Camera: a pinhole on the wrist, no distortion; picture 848 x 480 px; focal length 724.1 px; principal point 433.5 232.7 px. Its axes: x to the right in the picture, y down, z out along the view. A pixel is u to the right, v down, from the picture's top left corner.
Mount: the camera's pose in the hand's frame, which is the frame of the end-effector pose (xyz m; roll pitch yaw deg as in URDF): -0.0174 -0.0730 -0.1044 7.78 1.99 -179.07
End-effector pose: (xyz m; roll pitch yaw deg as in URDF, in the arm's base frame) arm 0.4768 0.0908 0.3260 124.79 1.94 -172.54
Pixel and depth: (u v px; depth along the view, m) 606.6 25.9 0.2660
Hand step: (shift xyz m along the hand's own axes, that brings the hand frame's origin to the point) -0.0915 0.0371 0.1465
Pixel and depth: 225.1 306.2 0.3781
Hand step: 0.0779 -0.0583 0.2790
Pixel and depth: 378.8 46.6 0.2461
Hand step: -0.0085 0.0231 0.1314
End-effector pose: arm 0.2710 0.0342 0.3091 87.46 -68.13 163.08
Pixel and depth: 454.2 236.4 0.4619
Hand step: -0.0475 -0.0133 0.3528
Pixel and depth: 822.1 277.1 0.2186
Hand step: -0.1425 -0.0587 0.1098
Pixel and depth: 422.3 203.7 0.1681
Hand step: -0.0210 -0.0436 0.0612
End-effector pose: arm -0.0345 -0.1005 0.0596 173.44 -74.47 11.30
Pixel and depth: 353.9 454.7 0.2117
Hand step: -0.0012 -0.1084 0.1148
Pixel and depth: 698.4 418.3 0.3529
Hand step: -0.1583 -0.1171 0.2528
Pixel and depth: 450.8 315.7 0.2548
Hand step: -0.0325 -0.0677 0.1516
